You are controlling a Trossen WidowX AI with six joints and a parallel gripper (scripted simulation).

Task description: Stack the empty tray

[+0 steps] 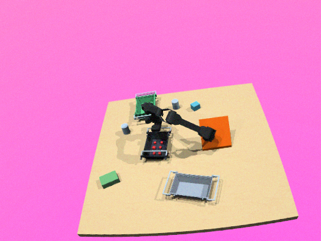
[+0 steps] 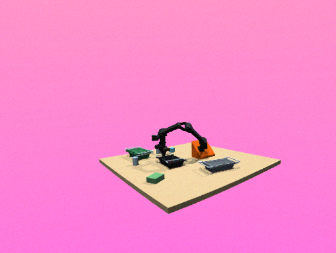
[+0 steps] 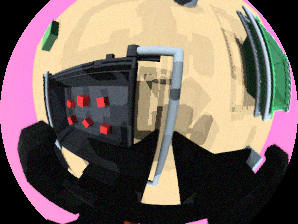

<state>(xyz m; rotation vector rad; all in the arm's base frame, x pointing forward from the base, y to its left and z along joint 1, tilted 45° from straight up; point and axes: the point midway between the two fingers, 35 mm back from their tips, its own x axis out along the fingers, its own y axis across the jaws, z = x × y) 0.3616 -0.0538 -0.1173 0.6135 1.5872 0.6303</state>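
My gripper tip is 25 cm past the grey tray and 51 cm to the right of it. The rest, counted from my gripper tip: green block (30 cm ahead, 43 cm to the left, 2 cm below); then blue cube (26 cm behind, 27 cm to the right, 2 cm below).
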